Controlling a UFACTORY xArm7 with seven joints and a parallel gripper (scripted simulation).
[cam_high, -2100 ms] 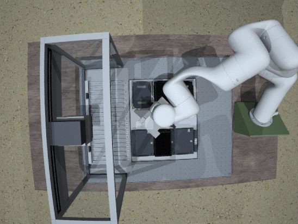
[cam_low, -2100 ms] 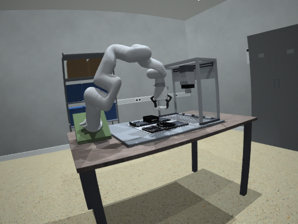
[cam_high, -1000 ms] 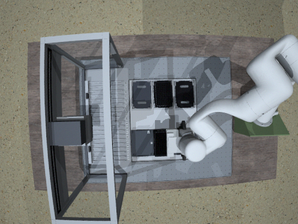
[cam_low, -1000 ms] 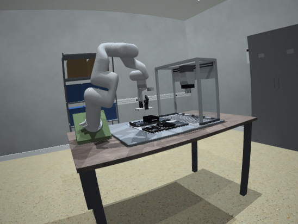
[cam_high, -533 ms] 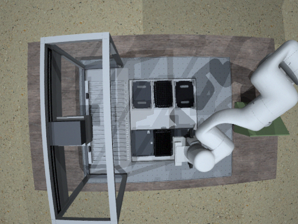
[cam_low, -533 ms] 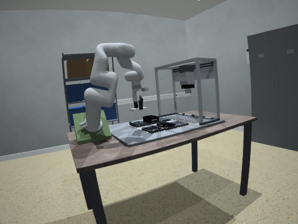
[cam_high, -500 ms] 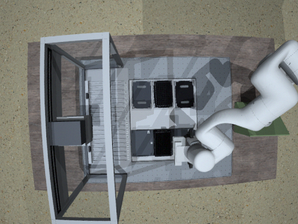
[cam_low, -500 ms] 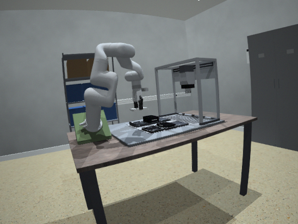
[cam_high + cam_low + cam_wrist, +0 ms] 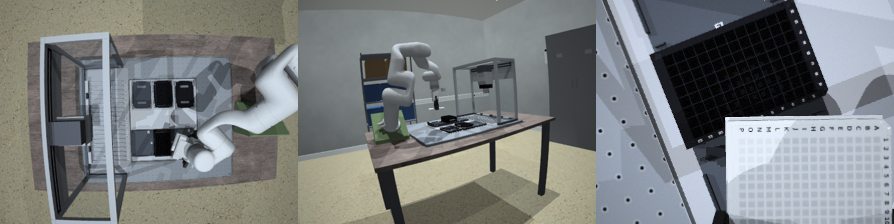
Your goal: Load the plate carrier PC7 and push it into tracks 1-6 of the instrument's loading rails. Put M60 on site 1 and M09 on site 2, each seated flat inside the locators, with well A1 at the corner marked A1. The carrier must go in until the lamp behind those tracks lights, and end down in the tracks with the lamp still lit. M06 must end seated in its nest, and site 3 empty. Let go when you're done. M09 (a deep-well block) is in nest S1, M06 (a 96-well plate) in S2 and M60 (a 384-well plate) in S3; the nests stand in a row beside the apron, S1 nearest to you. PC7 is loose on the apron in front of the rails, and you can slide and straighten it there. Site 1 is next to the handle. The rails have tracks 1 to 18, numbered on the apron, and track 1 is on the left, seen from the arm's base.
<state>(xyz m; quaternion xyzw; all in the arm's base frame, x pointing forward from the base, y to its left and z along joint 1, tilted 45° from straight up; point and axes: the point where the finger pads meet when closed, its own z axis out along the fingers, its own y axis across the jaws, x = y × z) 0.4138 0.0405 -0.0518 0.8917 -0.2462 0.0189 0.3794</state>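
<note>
My hand is 10 mm above the pale 384-well plate M60. Round my hand: dark plate carrier PC7: 120 mm below, 100 mm ahead, 10 mm to the right; black deep-well block M09: 110 mm below, 100 mm ahead, 10 mm to the right; nest S1: 240 mm to the right, 130 mm below, 50 mm behind.
</note>
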